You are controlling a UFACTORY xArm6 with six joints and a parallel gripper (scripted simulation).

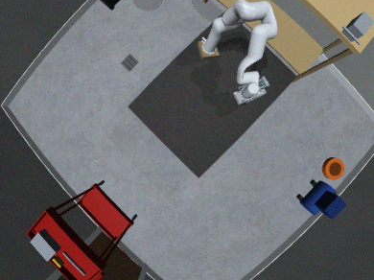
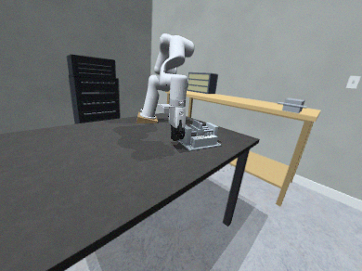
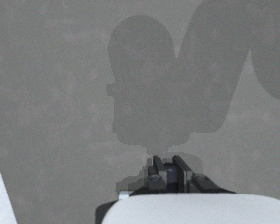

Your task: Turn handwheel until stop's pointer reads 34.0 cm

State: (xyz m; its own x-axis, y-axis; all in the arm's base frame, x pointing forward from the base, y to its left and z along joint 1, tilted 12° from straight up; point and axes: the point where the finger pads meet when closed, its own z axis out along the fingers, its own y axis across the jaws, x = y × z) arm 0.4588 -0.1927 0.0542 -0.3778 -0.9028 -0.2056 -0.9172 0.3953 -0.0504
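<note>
Right now the sliding stop is 140 mm to the left of my hand, 40 mm ahead of it and 30 mm above it. Round my hand: upright knob: 10 mm to the left; handwheel: 20 mm to the left.
</note>
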